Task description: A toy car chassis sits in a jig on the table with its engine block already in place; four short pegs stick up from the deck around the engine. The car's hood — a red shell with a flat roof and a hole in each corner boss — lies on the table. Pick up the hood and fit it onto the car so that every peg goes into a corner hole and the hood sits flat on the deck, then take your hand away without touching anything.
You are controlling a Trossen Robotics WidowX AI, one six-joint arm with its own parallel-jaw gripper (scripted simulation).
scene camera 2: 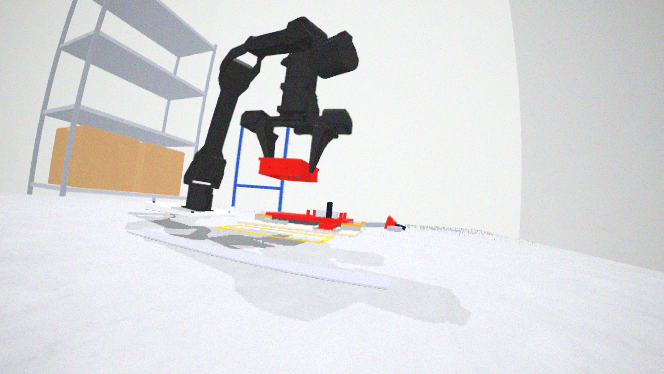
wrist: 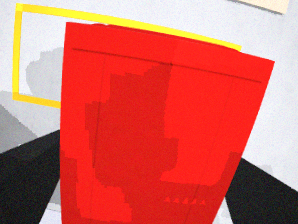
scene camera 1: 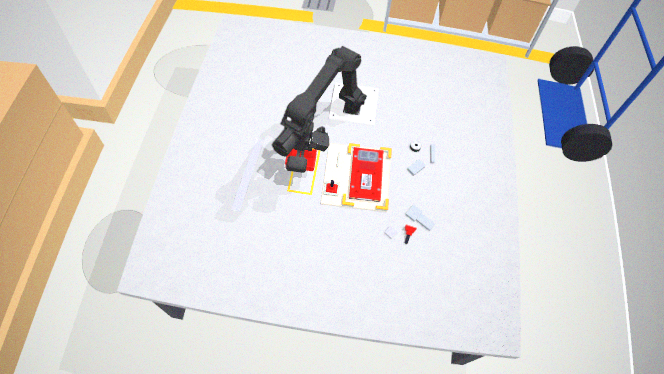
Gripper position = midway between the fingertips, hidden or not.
Note:
The gripper point(scene camera 2: 289, 172) holds a red hood point(scene camera 2: 290, 169). Further things: a long white strip point(scene camera 2: 368, 280).
The red hood shows as well in the wrist view point(wrist: 149, 120). The gripper is seen too in the wrist view point(wrist: 148, 151) and in scene camera 1 point(scene camera 1: 300, 159).

